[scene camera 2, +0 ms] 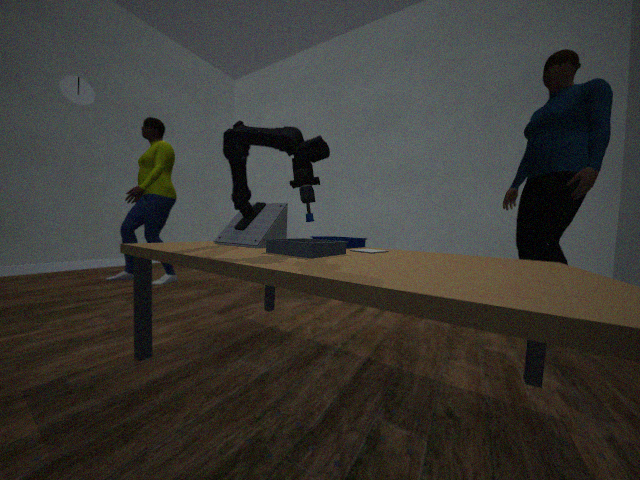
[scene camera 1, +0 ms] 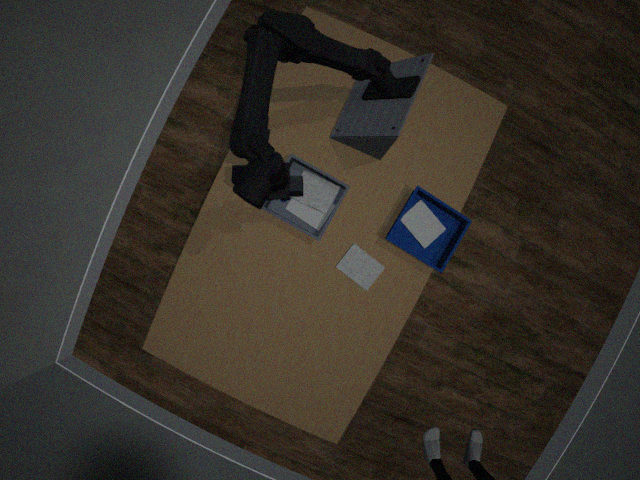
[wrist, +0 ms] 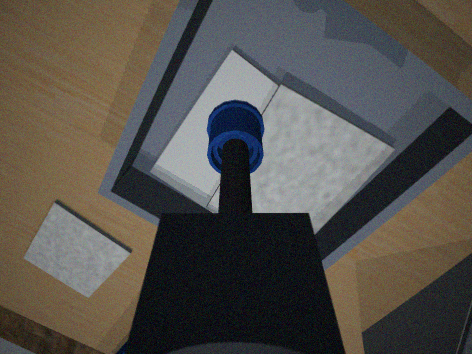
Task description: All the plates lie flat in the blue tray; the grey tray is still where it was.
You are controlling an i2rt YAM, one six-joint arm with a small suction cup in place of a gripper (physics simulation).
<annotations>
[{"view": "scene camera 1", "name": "my suction cup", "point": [290,186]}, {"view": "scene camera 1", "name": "blue tray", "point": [436,255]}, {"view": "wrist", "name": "my suction cup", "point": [235,117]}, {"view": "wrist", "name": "grey tray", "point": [346,63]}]
</annotations>
